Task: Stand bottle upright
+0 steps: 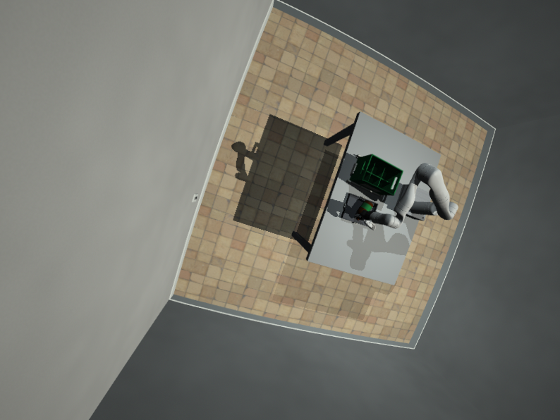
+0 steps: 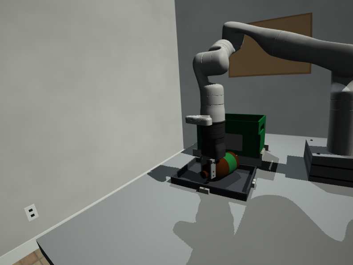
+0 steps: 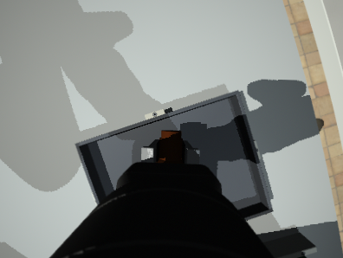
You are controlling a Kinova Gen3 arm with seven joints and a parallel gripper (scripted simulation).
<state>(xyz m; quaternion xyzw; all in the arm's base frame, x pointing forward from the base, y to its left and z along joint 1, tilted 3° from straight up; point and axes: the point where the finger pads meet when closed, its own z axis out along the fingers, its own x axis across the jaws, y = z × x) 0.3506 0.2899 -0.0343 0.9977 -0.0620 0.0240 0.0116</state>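
Now: hand 10 mm past the brown bottle, 50 mm to the left of it and 10 mm above it. The rest, counted from my hand: green crate: 70 mm ahead, 300 mm to the right, 40 mm above; then black tray: 50 mm to the right, 40 mm below.
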